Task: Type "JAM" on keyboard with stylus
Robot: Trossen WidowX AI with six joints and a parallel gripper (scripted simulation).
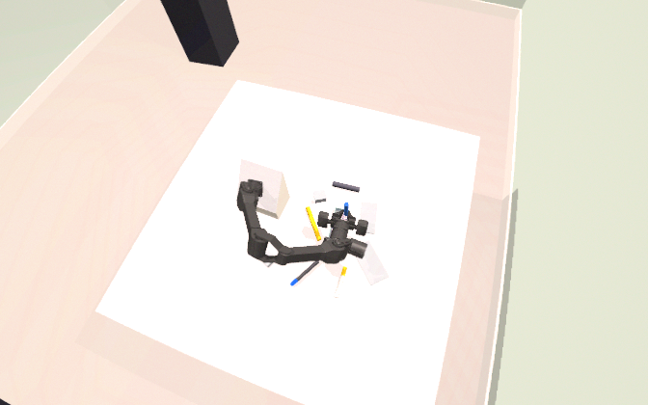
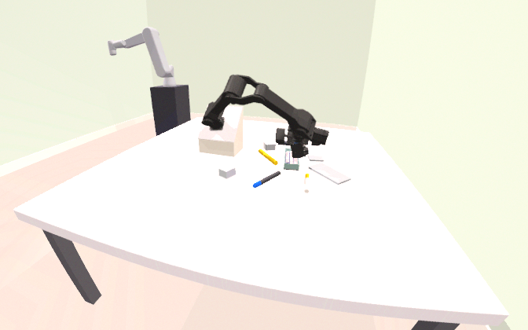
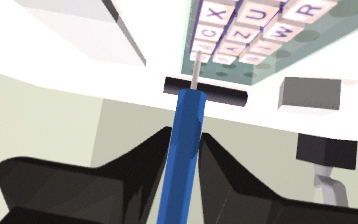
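Right now my gripper tip is 12 cm past the yellow marker, 7 cm above it and 6 cm to the left of it. The rest, counted from my gripper tip: grey block 13 cm behind, 6 cm to the left, 6 cm below; grey stylus tip 5 cm below; blue stylus 1 cm below.
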